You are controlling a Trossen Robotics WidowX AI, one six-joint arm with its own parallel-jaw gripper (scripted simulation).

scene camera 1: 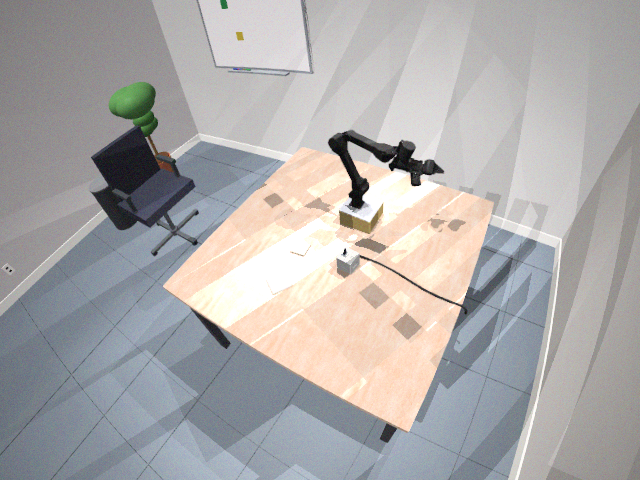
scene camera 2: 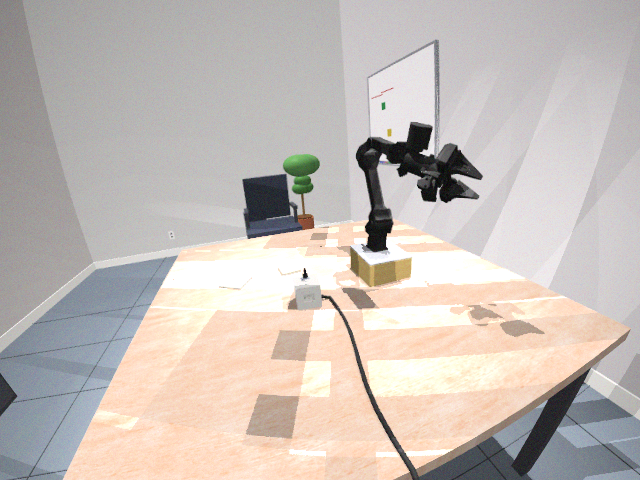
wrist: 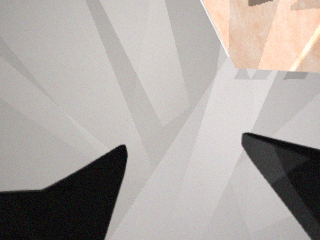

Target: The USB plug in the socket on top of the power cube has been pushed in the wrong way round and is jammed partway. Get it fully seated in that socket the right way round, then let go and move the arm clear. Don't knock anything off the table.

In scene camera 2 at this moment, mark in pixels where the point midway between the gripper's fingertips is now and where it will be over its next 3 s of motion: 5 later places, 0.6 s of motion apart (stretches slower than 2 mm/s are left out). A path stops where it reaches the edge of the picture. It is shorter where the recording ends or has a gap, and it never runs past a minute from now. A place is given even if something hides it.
My gripper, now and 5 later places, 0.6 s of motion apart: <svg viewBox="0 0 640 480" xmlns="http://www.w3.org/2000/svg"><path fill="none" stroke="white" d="M480 188L358 257L304 262L304 264L304 269L305 267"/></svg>
